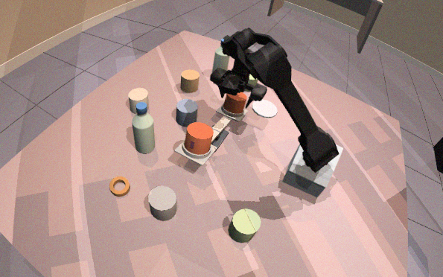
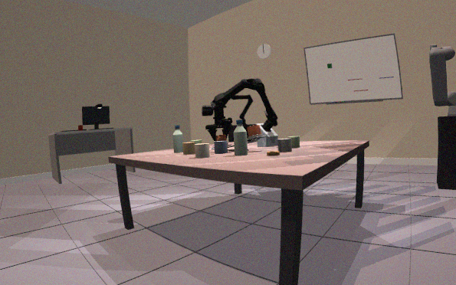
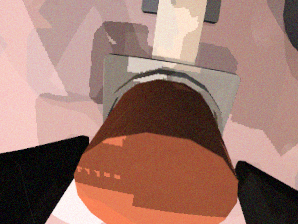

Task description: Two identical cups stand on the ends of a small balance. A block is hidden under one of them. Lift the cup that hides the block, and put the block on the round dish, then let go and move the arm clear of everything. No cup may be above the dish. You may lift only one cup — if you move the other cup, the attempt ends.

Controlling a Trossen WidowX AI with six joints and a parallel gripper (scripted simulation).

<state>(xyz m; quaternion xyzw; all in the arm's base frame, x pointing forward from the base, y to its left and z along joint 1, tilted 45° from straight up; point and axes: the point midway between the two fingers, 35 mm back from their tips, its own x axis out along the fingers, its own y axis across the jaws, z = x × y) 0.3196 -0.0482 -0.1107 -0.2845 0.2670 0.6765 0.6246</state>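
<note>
The pale green block lies 2 cm below my gripper tip. Also, from my gripper tip: white round dish: 11 cm to the right, 9 cm behind, 5 cm below; then blue cup: 11 cm to the left, 10 cm ahead, 2 cm below; then small balance: 14 cm to the left, 3 cm below.
</note>
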